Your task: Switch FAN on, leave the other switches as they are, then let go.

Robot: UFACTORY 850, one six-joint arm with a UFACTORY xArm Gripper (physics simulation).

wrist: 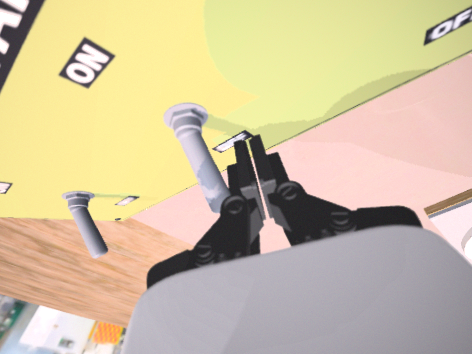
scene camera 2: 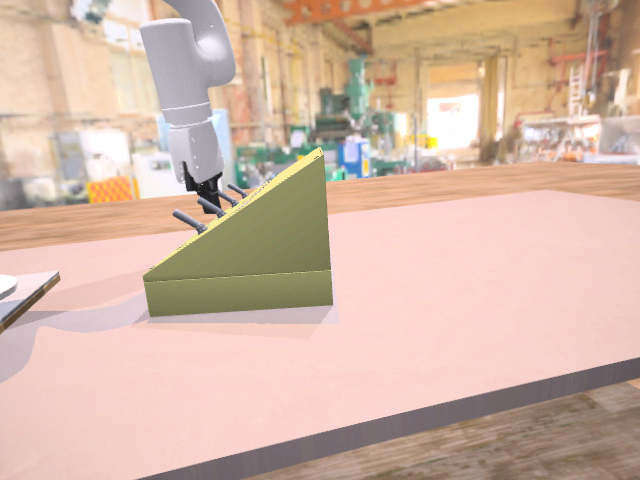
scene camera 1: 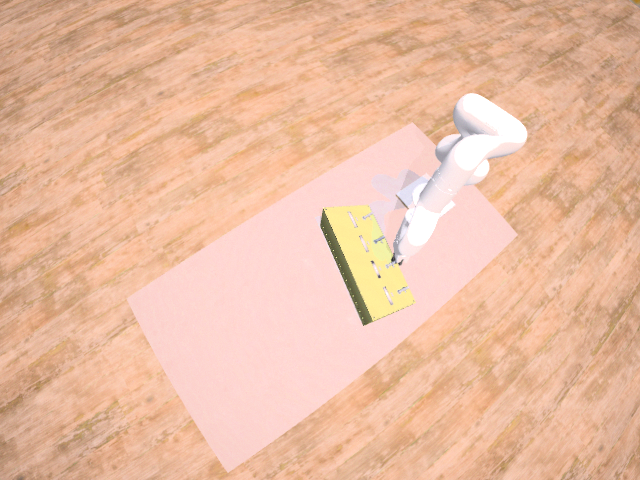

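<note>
A yellow sloped switch box (scene camera 1: 360, 271) (scene camera 2: 279, 253) (wrist: 130, 105) carries a row of several grey levers. The lever nearest my gripper (scene camera 1: 390, 265) (scene camera 2: 226, 197) (wrist: 251, 156) leans to the low edge, beside an OFF label (wrist: 232, 141); its ON label (wrist: 86, 62) lies up the slope. Cut-off large letters, perhaps FAN's, show at the upper left of the wrist view. My gripper (scene camera 1: 395, 260) (scene camera 2: 210, 212) (wrist: 251, 156) is shut and empty, its fingertips beside this lever at the box's low side. Its left knuckle overlaps the lever's tip in the wrist view; contact cannot be told.
Other levers (scene camera 1: 367, 216) (scene camera 1: 379, 239) (scene camera 1: 403, 290) (scene camera 2: 187, 219) (wrist: 89, 232) stand on either side along the slope, also leaning to the low edge. The box rests on a pink table top (scene camera 1: 232, 335) (scene camera 2: 439, 289). The arm's base plate (scene camera 1: 406, 196) lies behind the low side.
</note>
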